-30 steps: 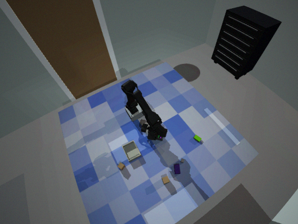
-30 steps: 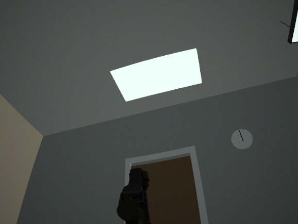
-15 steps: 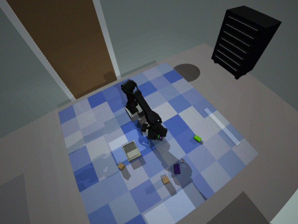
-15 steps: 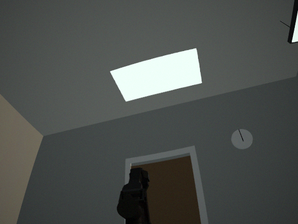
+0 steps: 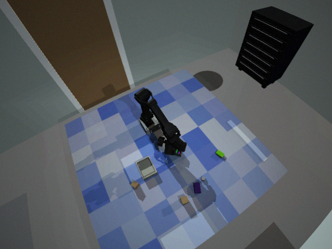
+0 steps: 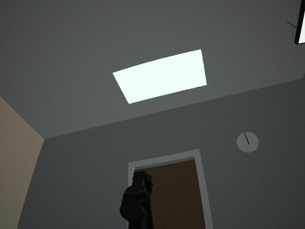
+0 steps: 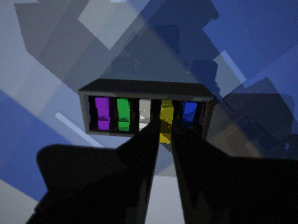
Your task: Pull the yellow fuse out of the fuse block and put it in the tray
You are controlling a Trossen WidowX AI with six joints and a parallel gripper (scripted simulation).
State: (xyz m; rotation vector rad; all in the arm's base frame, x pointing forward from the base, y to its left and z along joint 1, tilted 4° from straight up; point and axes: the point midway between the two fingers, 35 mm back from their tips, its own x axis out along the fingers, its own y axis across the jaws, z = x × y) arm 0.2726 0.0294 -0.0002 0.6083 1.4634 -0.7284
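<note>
Now: gripper tip 20 mm above the white fuse, 10 mm to the right of it and 10 mm short of it. The rest, counted from my gripper tip: blue fuse (20 mm below, 10 mm to the right, 10 mm behind); then yellow fuse (10 mm below); then green fuse (30 mm ahead, 20 mm to the left, 20 mm below).
</note>
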